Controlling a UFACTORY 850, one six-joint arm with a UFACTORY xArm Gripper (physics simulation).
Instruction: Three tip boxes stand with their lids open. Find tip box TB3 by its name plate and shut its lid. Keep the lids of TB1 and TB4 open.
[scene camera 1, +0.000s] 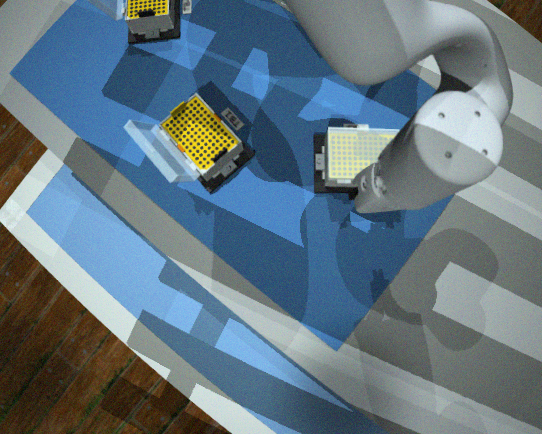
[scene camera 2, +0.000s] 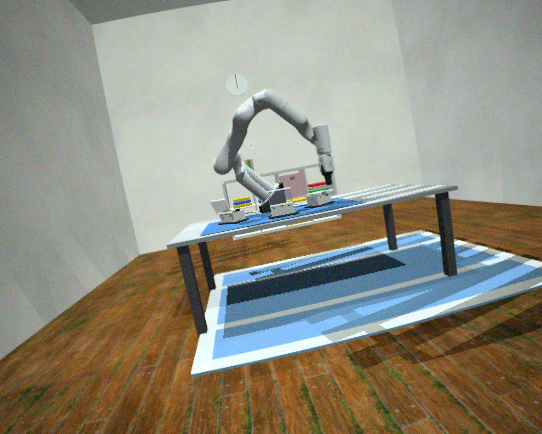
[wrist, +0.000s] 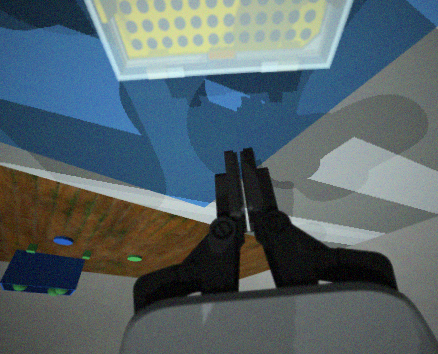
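Note:
The right-hand tip box (scene camera 1: 340, 157) (scene camera 2: 319, 199) (wrist: 220, 37) has its clear lid down over the yellow rack; whether it is fully seated I cannot tell. Its name plate is mostly covered and unreadable. The middle box, TB1 (scene camera 1: 202, 135) (scene camera 2: 283, 210), has a readable plate, and its clear lid (scene camera 1: 159, 152) stands open. The box at the upper left (scene camera 1: 150, 22) (scene camera 2: 232, 216) also has its lid open; its plate is cut off and unreadable. My gripper (scene camera 2: 328, 181) (wrist: 239, 164) is shut and empty, above and in front of the right-hand box's hinge side. The arm hides its fingers in scene camera 1.
The boxes stand on a blue mat (scene camera 1: 260, 210) on the table (scene camera 2: 400, 192). The arm (scene camera 1: 450, 135) (scene camera 2: 275, 107) reaches over the table and hides part of the right-hand box in scene camera 1. A dark blue box (wrist: 42, 272) shows beyond the table in the wrist view.

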